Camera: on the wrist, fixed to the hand. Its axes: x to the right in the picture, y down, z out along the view.
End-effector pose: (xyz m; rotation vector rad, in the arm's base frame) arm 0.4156 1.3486 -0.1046 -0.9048 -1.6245 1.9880
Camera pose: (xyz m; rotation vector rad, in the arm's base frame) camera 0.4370 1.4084 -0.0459 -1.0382 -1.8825 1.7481
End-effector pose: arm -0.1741 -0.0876 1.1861 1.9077 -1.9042 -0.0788
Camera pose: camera -0.0914 -0.0894 1.2113 1.7227 -1.7492 -0.2598
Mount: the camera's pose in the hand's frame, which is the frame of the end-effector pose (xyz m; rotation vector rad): 0.0125 -0.0690 -0.0506 -0.2644 0.0602 -0.0094
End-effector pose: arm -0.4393 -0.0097 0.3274 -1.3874 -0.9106 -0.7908
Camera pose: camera -0.4914 -0.0626 0.3717 -1.5799 -0.7865 -0.9818
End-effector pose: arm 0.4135 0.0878 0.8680 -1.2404 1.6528 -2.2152
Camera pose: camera 0.3970 0.1468 0.9291 1.2209 -1.9744 2.0626
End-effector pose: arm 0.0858 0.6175 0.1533 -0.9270 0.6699 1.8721
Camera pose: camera 0.1603 0.6154 0.1094 -1.1565 0.4585 1.9617
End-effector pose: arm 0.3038 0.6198 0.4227 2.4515 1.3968 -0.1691
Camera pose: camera 0.2487 0.6793 0.4527 2.2491 1.3592 0.0836
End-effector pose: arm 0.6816 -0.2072 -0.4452 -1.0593 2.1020 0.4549
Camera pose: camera 0.7092 -0.2851 -0.4197 -1.2450 2.1290 0.7197
